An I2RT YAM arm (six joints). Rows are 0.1 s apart.
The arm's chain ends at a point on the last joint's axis. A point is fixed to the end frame.
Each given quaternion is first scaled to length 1.
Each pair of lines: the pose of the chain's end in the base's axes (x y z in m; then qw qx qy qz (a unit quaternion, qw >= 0)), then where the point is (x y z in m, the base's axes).
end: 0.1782 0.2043 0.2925 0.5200 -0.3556 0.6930 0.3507
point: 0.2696 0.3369 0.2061
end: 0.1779 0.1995 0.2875 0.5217 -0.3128 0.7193 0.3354
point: 0.2777 0.3235 0.1976
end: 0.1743 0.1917 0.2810 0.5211 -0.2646 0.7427 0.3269
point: 0.2804 0.3082 0.1884
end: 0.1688 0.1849 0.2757 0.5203 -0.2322 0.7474 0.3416
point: 0.2758 0.3025 0.1854
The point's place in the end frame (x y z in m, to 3 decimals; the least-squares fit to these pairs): 0.048 -0.022 0.175
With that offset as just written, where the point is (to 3 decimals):
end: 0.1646 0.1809 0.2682 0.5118 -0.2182 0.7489 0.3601
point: 0.268 0.302 0.179
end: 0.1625 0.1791 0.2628 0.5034 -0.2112 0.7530 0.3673
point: 0.264 0.302 0.172
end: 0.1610 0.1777 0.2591 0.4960 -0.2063 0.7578 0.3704
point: 0.260 0.300 0.167
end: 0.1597 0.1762 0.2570 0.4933 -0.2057 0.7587 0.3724
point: 0.258 0.299 0.164
